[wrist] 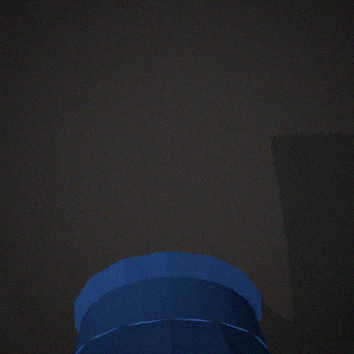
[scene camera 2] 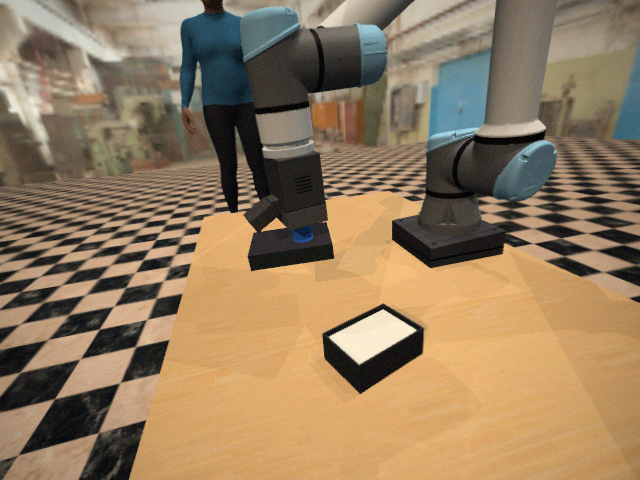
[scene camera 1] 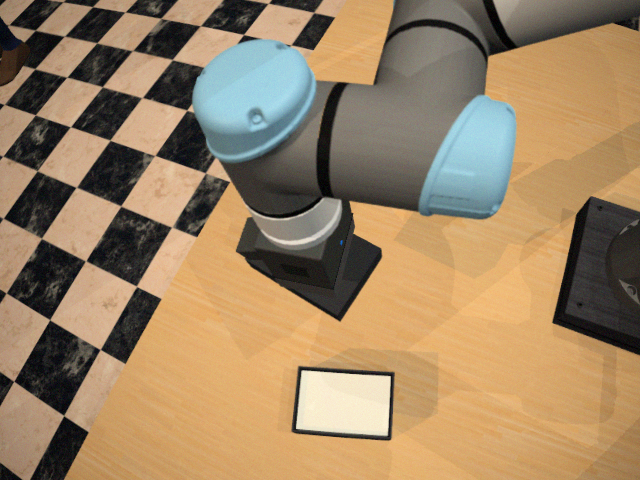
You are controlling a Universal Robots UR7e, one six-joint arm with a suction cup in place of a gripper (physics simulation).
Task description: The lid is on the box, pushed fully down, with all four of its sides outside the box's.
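The black lid hangs in the air under the suction cup, roughly level, with open air between it and the table. In scene camera 1 it is turned at an angle to the box. My gripper, a blue suction cup, is shut on the lid's top face; in scene camera 1 the arm hides the cup. The box stands on the table, apart from the lid, with black walls and a cream surface inside. In scene camera 2 the lid is behind and to the left of it.
The wooden table has its left edge near the lid, with checkered floor beyond. The arm's black base plate is to the right. A person stands behind the table.
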